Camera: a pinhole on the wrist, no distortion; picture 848 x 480 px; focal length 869.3 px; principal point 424.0 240.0 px. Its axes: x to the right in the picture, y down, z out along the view. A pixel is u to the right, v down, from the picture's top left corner.
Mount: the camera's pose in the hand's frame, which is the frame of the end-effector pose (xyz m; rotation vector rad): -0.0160 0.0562 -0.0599 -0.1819 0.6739 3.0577
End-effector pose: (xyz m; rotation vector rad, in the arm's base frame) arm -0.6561 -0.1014 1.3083 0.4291 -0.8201 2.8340
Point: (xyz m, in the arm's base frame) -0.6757 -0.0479 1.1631
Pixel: behind the camera
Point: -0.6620 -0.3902 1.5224
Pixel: 161 442
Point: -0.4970 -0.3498 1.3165
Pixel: 799 250
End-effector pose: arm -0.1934 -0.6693 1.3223 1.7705 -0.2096 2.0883
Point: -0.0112 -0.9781 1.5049
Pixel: 86 217
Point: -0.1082 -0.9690 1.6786
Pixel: outside the picture
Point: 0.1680 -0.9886 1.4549
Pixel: 258 438
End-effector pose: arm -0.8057 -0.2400 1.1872 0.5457 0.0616 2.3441
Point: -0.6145 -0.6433 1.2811
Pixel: outside the picture
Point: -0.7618 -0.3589 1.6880
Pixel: 165 462
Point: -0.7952 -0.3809 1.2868
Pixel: 550 322
